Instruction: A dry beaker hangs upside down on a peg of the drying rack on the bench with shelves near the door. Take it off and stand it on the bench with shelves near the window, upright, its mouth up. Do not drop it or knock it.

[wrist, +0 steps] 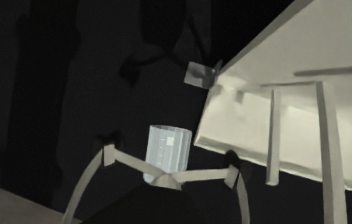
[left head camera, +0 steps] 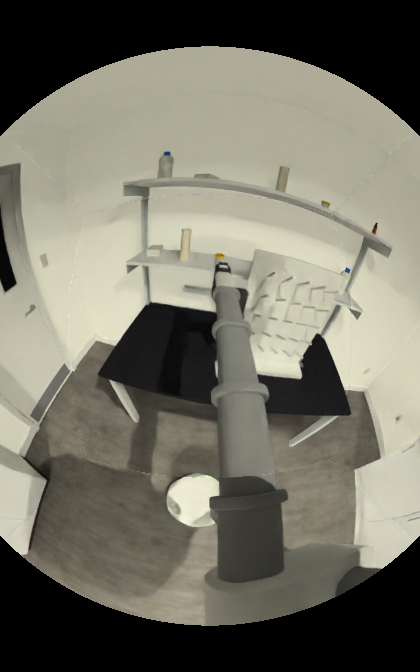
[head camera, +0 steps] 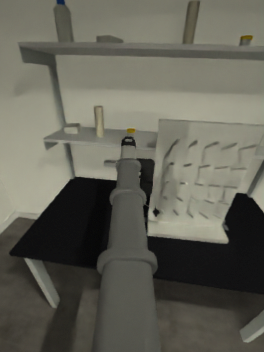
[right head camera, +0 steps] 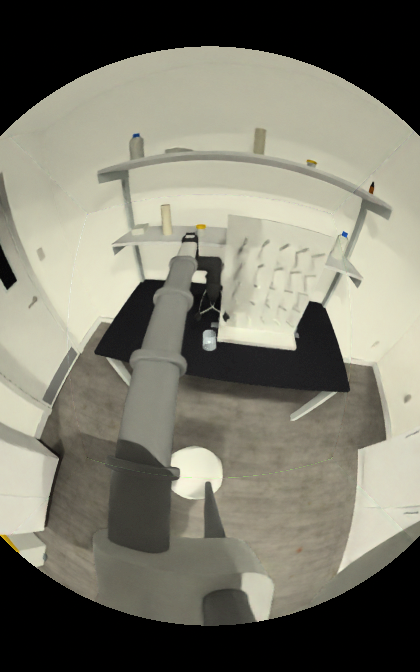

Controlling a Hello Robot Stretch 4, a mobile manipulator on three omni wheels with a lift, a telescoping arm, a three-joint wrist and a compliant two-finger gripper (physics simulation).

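Places are measured from the robot's base along level axes (x back, y left, z down), in millimetres.
Where they show: gripper, fingertip midpoint: (wrist: 172, 153).
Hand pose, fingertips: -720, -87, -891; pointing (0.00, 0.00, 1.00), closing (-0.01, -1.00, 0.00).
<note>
Things, the pixels of their centre, and the offset from my fingertips, as dx, dy, dz. "spot": a spot on its surface instead. Level surfaces: height alone.
- clear beaker at the middle of its body: (wrist: 167, 154) +30, +9, +121
- black bench at its surface level: dz +156
- small grey bracket-like piece at a spot on its surface: (wrist: 200, 75) spot: -115, -24, +152
- lower shelf at its surface level: dz -301
- beige cylinder at a spot on its surface: (head camera: 99, 121) spot: -378, +264, -398
- yellow-lidded jar at a spot on its surface: (head camera: 131, 131) spot: -332, +70, -356
The clear beaker (right head camera: 209, 340) (wrist: 170, 142) is on the black bench (head camera: 55, 220) (left head camera: 135, 345) (right head camera: 122, 325), just left of the drying rack's base, and looks to stand on end. I cannot clearly tell which end is its mouth. The arm hides most of it in the left head view. The white drying rack (head camera: 187, 233) (left head camera: 277, 368) (right head camera: 257, 336) (wrist: 225, 122) shows bare pegs. My gripper (right head camera: 212, 316) (wrist: 172, 153) is open, pointing down above the bench. The beaker shows between its spread fingers in the wrist view, apparently beyond them and not held. The arm hides most of the gripper in the head view.
A small grey bracket-like piece (right head camera: 214, 325) (wrist: 200, 75) is beside the rack's left edge. The lower shelf (head camera: 107, 137) bears a box, a beige cylinder (head camera: 99, 121) and a yellow-lidded jar (head camera: 131, 131). Pegs (wrist: 273, 140) stick out to the gripper's right. A round white stool-like disc (right head camera: 197, 472) is below.
</note>
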